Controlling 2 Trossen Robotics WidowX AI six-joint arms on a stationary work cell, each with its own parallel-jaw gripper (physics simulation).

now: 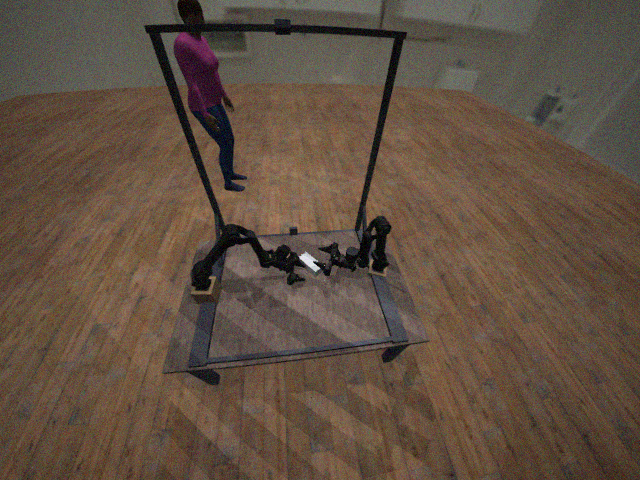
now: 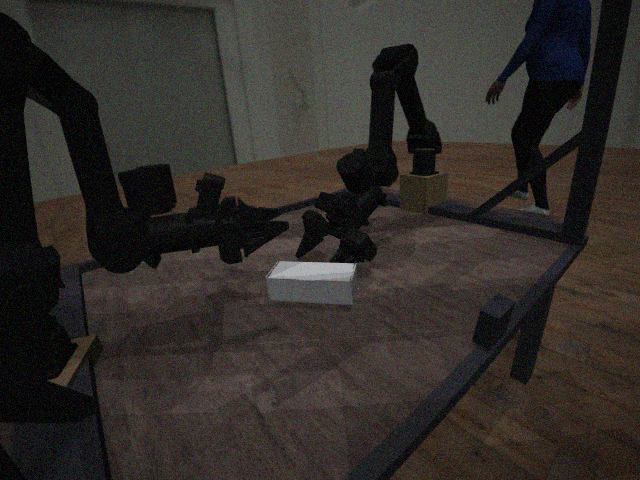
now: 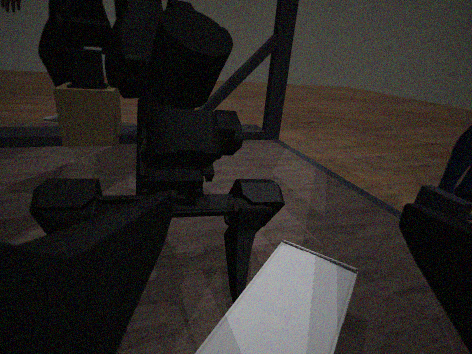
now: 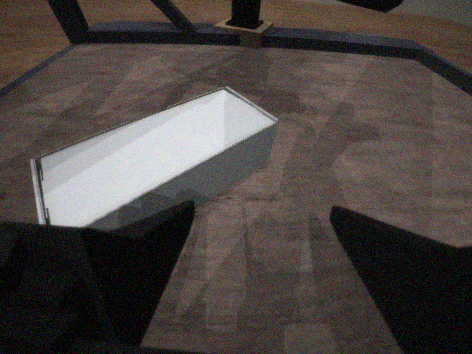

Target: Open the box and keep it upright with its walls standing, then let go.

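Seen in the pictures: left gripper, fingertip midpoint: (image 1: 315,254) (image 2: 284,218) (image 3: 284,208); right gripper, fingertip midpoint: (image 1: 304,273) (image 2: 309,265) (image 3: 176,318) (image 4: 262,210); left arm's base, link origin: (image 1: 378,267) (image 2: 43,365) (image 4: 244,23); right arm's base, link origin: (image 1: 203,285) (image 2: 423,173) (image 3: 89,86).
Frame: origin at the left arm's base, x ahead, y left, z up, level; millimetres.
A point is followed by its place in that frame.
A long white box (image 1: 310,262) @(z 15, x 382, y 91 mm) (image 2: 311,282) @(z 12, x 374, y 53 mm) (image 3: 287,302) @(z 16, x 393, y 82 mm) (image 4: 164,147) @(z 17, x 391, y 88 mm) lies flat on the table near its back edge. Its top face shows white with faint creases, and I cannot tell whether its lid is up. My left gripper (image 1: 324,259) @(z 110, x 350, y 103 mm) (image 2: 270,230) (image 3: 284,208) @(z 110, x 350, y 103 mm) is open and empty; it hovers low by one end of the box. My right gripper (image 1: 300,269) @(z -9, x 394, y 156 mm) (image 2: 330,252) (image 4: 262,210) @(z -9, x 394, y 156 mm) is open and empty at the other side. The box lies beside its left finger, not between the fingers.
A dark gantry frame (image 1: 385,119) @(z 704, x 153, y -273 mm) stands over the back of the table and dark rails (image 1: 294,353) (image 2: 442,400) edge it. A small block (image 2: 493,320) @(z 23, x 546, y -145 mm) sits on one rail. A person (image 1: 205,90) (image 2: 532,95) stands on the floor behind.
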